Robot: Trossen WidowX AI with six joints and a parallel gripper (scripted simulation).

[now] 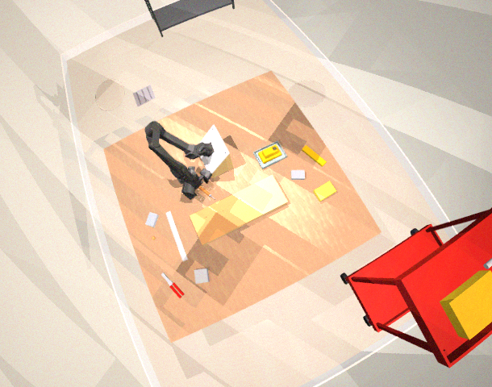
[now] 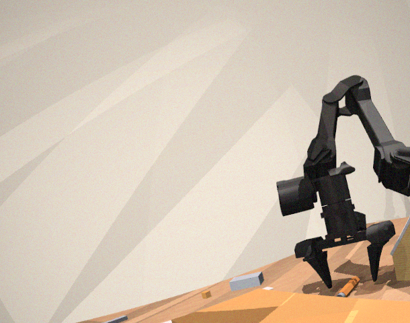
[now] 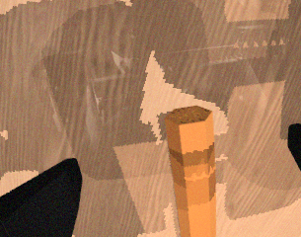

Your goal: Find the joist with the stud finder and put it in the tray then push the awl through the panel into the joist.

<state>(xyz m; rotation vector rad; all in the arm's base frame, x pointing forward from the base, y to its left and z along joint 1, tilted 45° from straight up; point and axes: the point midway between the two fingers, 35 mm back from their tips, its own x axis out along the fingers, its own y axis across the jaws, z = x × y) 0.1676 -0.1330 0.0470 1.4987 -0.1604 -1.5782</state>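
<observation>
Now: the awl 50 mm ahead of my gripper tip and 30 mm to the left of it. Round my gripper tip: metal ruler 220 mm to the right, 210 mm ahead; small orange cube 350 mm to the right, 180 mm ahead; grey tray 450 mm to the left, 50 mm behind, 10 mm above.
</observation>
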